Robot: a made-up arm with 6 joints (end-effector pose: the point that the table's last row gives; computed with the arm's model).
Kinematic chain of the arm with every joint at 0, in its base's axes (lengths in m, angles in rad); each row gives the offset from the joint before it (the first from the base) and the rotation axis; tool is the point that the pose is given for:
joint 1: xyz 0 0 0.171 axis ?
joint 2: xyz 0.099 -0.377 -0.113 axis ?
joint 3: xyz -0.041 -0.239 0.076 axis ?
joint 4: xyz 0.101 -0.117 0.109 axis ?
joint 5: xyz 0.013 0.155 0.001 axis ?
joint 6: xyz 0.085 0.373 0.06 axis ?
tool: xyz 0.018 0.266 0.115
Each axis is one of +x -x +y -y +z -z.
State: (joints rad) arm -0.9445 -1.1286 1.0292 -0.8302 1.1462 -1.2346
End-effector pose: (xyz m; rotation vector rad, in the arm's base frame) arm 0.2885 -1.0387 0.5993 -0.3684 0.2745 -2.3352
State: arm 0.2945 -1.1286 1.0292 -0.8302 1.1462 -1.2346
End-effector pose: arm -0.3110 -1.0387 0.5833 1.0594 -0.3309 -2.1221
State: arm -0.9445 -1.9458 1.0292 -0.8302 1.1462 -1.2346
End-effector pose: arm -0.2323 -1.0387 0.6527 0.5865 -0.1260 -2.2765
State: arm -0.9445 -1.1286 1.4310 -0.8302 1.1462 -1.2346
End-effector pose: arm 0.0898 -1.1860 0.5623 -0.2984 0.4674 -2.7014
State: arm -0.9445 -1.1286 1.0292 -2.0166 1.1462 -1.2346
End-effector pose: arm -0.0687 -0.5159 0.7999 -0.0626 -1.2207 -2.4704
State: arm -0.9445 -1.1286 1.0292 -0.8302 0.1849 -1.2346
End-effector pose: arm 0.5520 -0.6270 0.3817 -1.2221 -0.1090 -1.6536
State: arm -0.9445 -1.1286 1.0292 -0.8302 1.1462 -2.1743
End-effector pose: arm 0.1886 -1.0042 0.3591 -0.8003 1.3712 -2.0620
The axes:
joint 1: -y
joint 2: +y
joint 3: -z
joint 4: +y
joint 5: -z
joint 6: +x

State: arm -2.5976 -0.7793 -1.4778 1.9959 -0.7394 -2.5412
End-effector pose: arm 0.2377 -0.6337 0.4427 1.5450 -0.9586 2.4414
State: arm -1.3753 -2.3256 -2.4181 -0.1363 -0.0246 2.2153
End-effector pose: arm -0.5863 -0.6147 0.0529 0.2338 1.7004 1.3391
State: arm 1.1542 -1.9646 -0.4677 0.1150 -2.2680 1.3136
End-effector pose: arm 0.2742 -0.7738 -0.3526 -1.7215 -0.2860 0.3831
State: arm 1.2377 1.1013 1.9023 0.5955 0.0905 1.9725
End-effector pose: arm 0.1185 -1.0141 0.5557 1.8208 -1.7443 -1.6827
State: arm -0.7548 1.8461 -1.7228 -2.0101 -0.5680 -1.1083
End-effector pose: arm 0.5941 -0.4012 0.3348 0.2345 0.3787 -0.5179
